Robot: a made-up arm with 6 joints.
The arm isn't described. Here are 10 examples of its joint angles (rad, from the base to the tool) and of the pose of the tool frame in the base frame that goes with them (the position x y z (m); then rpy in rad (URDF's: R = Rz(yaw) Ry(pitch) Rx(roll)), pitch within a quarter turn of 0, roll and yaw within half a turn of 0).
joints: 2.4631 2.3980 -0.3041 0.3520 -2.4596 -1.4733
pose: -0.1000 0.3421 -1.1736 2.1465 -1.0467 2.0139
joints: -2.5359 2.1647 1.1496 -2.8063 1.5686 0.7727
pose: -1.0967 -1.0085 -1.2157 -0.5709 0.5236 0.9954
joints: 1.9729 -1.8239 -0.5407 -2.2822 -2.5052 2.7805
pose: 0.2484 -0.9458 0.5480 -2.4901 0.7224 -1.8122
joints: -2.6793 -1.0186 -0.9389 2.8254 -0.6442 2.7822
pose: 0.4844 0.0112 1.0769 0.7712 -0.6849 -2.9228
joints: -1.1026 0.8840 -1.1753 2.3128 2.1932 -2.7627
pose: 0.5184 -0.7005 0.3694 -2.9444 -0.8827 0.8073
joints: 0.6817 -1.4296 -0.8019 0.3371 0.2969 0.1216
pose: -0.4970 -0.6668 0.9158 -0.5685 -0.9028 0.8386
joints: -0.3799 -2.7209 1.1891 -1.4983 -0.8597 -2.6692
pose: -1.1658 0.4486 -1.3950 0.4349 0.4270 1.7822
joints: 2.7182 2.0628 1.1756 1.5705 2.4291 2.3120
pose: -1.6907 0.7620 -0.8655 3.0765 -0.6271 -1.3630
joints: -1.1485 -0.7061 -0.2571 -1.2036 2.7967 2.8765
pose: -0.1272 0.0933 1.4174 -0.8133 0.3038 2.3301
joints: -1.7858 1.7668 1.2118 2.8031 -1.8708 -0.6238
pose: -0.2321 -2.0211 -0.3732 -1.7037 -1.1722 -2.7425
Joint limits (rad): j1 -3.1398..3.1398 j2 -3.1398..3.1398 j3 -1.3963..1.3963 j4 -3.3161..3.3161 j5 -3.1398..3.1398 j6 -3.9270..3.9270
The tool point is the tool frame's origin. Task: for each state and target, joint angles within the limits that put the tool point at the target. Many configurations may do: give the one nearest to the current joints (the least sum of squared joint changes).
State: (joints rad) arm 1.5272 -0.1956 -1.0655 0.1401 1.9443 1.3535
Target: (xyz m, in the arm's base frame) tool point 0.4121 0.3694 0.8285
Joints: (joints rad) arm 1.1309 0.2654 -1.1366 0.1064 1.9443 1.3535
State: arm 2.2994 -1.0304 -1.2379 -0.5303 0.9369 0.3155
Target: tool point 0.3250 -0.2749 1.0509
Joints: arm 1.9729 -0.9600 -0.7805 -0.4879 0.9369 0.3155
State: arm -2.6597 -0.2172 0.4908 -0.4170 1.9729 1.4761
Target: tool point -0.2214 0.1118 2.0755
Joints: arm -2.6669 -0.2852 0.6011 -0.3886 1.9729 1.4761
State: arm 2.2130 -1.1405 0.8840 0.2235 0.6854 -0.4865
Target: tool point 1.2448 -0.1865 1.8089
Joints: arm 2.8228 -0.9039 0.8235 0.1879 0.6854 -0.4865
